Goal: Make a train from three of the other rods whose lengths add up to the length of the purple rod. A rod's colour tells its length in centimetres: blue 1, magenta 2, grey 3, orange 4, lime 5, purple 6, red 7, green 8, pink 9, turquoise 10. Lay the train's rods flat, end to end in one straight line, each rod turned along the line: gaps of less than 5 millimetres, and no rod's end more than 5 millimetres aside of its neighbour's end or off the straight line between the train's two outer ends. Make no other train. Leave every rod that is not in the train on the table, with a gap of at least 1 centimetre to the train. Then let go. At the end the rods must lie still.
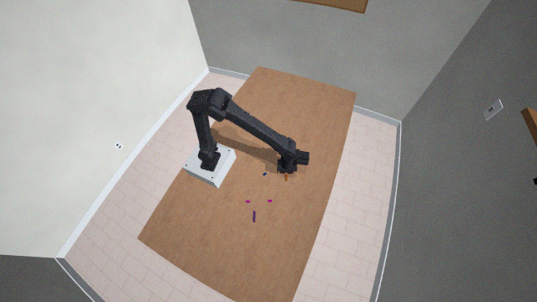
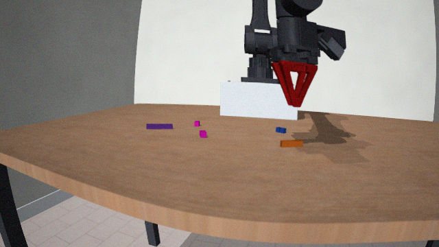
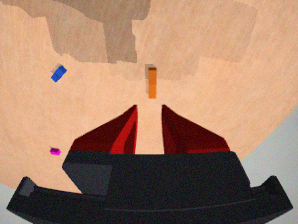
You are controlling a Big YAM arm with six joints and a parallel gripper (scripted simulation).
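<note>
Now: hand 7 cm above the orange rod. From my hand the other things lie so: purple rod: 27 cm to the right, 11 cm behind, 7 cm below.
</note>
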